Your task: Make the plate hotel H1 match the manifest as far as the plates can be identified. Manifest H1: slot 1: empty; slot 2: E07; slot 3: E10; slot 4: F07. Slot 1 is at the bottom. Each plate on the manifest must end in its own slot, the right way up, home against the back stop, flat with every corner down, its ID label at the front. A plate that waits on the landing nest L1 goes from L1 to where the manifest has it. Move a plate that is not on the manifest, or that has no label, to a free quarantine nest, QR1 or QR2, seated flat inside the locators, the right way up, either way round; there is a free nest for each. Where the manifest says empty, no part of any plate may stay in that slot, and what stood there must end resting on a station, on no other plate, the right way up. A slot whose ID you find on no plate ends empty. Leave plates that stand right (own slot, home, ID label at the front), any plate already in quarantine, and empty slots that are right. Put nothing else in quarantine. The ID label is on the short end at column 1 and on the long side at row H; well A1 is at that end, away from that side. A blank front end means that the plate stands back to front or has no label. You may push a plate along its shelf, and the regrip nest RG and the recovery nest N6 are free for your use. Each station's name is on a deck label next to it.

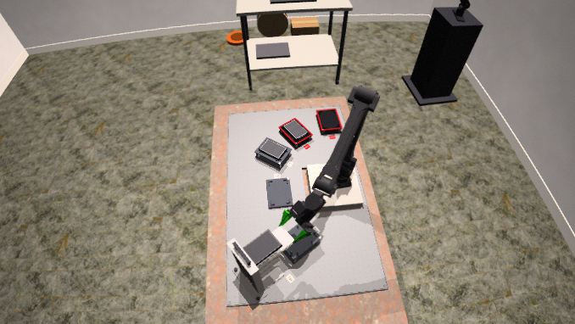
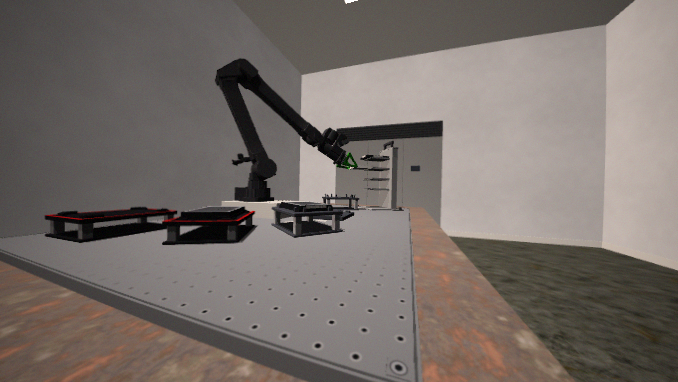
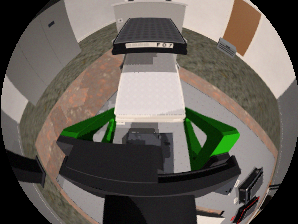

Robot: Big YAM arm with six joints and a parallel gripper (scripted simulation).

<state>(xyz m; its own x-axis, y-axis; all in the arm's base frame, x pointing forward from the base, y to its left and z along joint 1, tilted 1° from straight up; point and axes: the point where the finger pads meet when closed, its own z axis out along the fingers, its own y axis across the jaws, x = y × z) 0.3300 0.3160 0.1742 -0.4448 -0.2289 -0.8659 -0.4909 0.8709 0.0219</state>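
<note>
Now: hand 50 mm short of the white plate and 30 mm to the right of it. From my hand the other things lie so: plate hotel H1 (170 mm ahead, 100 mm to the left, 60 mm below); N6 deck label (20 mm behind, 420 mm to the right, 220 mm below); H1 deck label (10 mm ahead, 120 mm to the left, 220 mm below).
</note>
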